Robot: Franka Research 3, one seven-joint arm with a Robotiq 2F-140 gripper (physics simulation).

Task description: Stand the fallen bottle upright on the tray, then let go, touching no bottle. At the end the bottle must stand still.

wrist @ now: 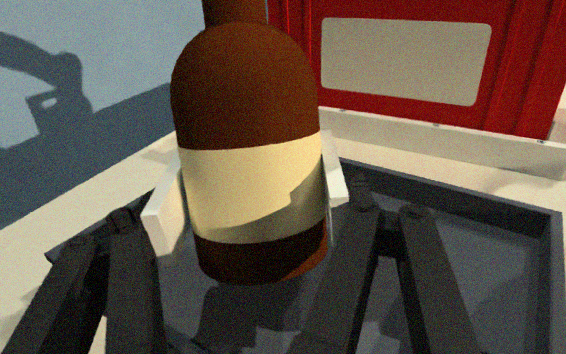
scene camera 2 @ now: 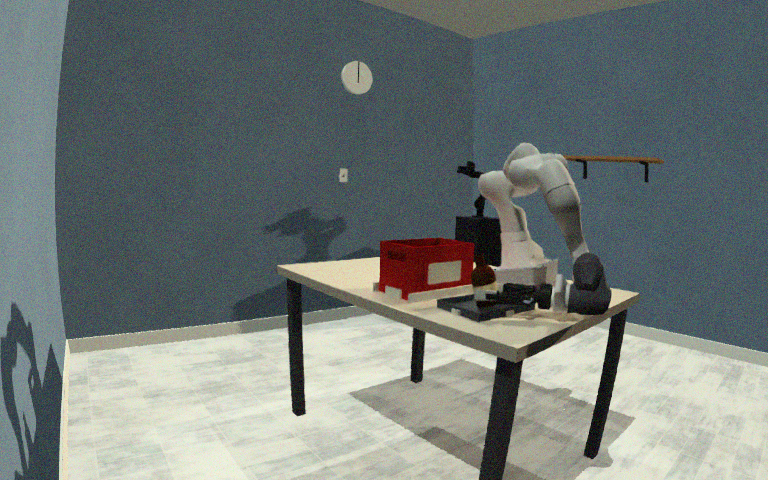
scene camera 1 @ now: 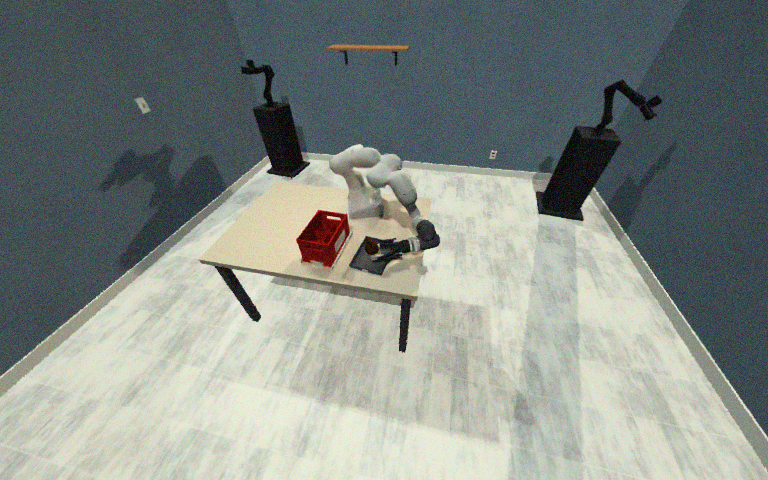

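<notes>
The brown bottle (scene camera 1: pixel 371 246) (scene camera 2: pixel 483 276) (wrist: pixel 245 100) with a cream label is close to upright over the black tray (scene camera 1: pixel 363 264) (scene camera 2: pixel 457 308) (wrist: pixel 500 260), neck up. My gripper (scene camera 1: pixel 378 249) (scene camera 2: pixel 490 296) (wrist: pixel 257 159) lies nearly level, low over the tray, and is shut on the bottle. Its two pale pads press on the label from both sides in the wrist view. The bottle's base shows low over the tray floor, inside the walls. I cannot tell whether the base touches the floor.
A red crate (scene camera 1: pixel 323 237) (scene camera 2: pixel 425 267) (wrist: pixel 405 62) with a pale label stands beside the tray, with a low white strip (scene camera 2: pixel 438 292) (wrist: pixel 440 137) along its foot. The wooden table (scene camera 1: pixel 271 232) (scene camera 2: pixel 328 274) carries the crate, the tray and the arm's base.
</notes>
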